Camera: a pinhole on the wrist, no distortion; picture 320 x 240 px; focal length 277.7 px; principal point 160.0 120.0 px. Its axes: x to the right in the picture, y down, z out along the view. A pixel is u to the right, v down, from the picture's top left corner.
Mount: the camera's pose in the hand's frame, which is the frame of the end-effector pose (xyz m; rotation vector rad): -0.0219 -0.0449 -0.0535 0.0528 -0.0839 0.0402
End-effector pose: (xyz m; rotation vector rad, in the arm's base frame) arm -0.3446 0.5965 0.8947 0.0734 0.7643 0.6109
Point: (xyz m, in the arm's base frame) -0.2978 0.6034 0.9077
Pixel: outside the picture
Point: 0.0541 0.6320 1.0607
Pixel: 283.9 82.0
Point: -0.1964 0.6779 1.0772
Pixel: 220.6 219.5
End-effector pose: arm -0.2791 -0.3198 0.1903 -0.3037 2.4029 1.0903
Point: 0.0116 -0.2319 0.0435
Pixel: 45.0 47.7
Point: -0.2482 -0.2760 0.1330
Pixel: 240.3 187.0
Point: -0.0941 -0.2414 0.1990
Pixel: outside the picture
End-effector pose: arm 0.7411 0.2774 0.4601 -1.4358 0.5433 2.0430
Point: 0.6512 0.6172 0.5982
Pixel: 172.2 25.1
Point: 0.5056 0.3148 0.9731
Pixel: outside the picture
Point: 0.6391 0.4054 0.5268
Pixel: 201.5 153.8
